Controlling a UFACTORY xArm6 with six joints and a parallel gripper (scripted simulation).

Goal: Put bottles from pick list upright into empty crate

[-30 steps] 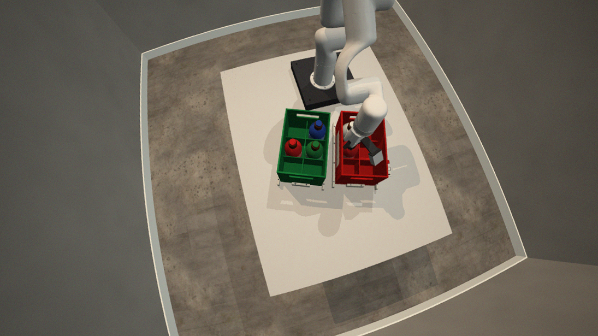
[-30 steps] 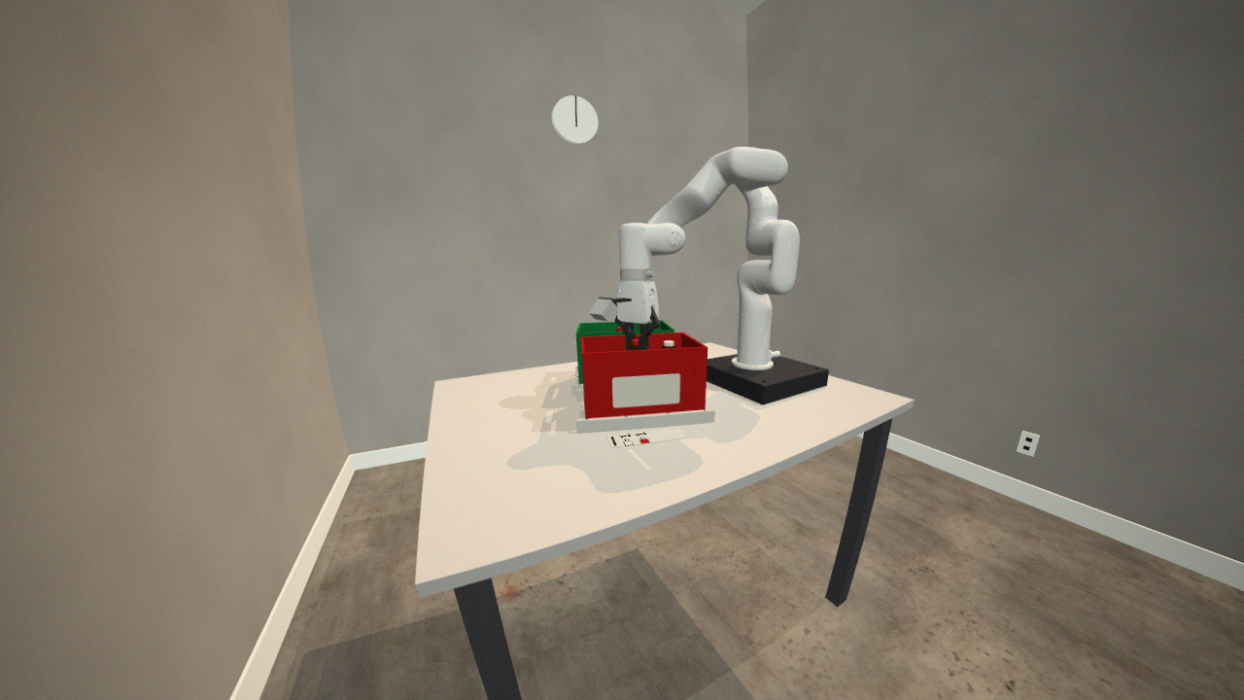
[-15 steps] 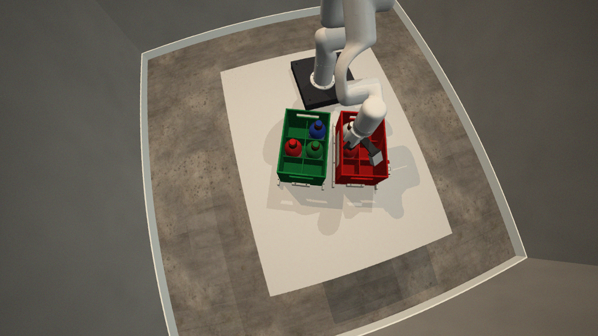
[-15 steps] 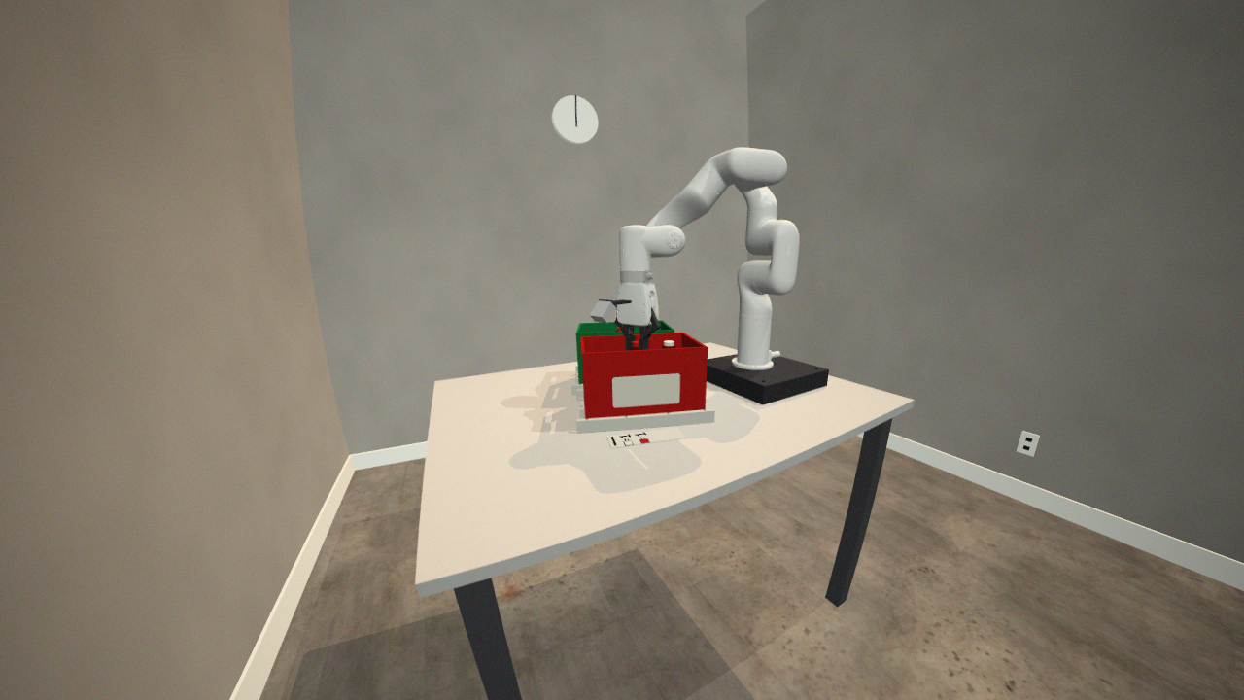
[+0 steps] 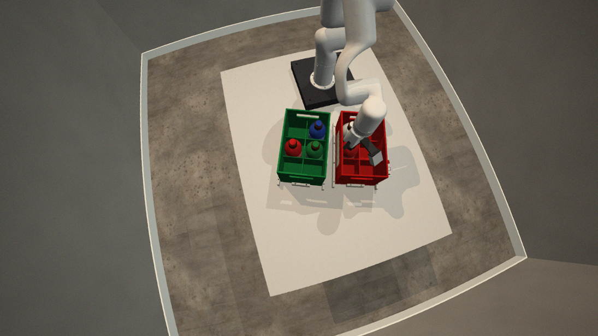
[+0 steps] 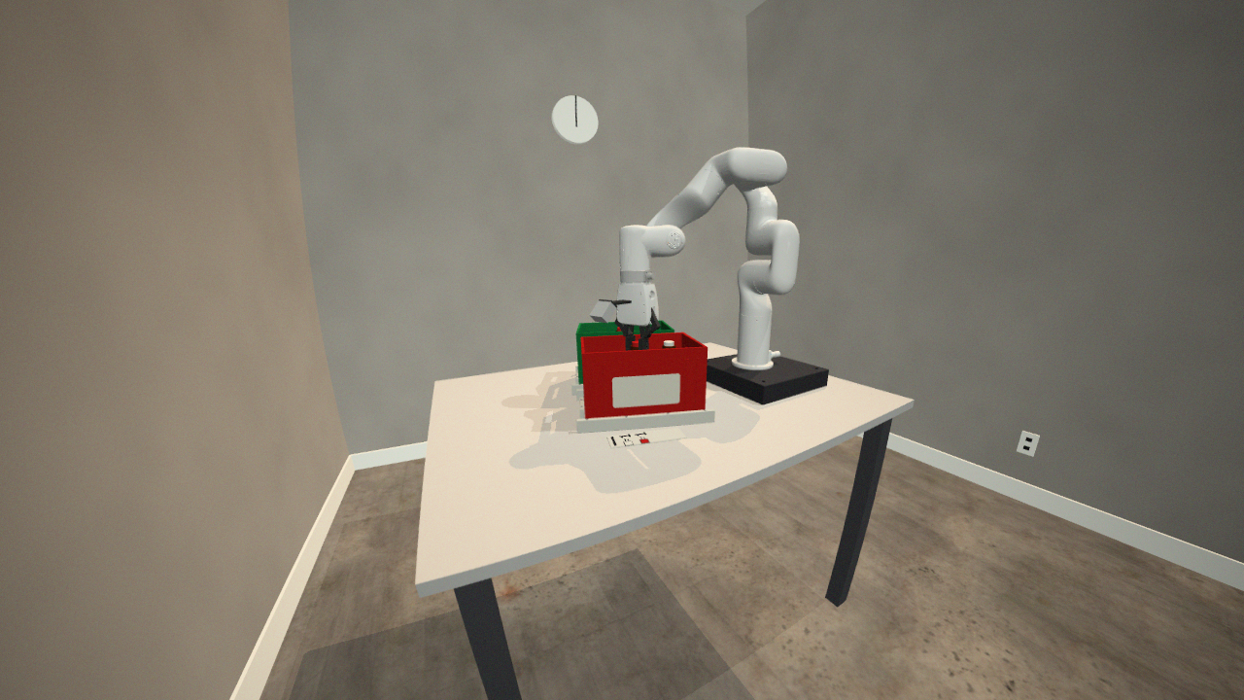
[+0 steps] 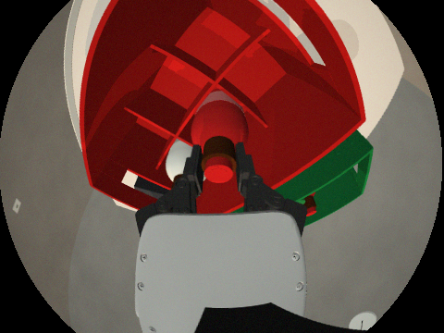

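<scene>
Right now the red crate is 10 mm ahead of my hand, 40 mm to the left of it and 80 mm below it. Round my hand: green bottle 20 mm behind, 150 mm to the right, 70 mm below; then white bottle 80 mm behind, 20 mm to the left, 70 mm below; then blue bottle 100 mm behind, 120 mm to the right, 70 mm below.
</scene>
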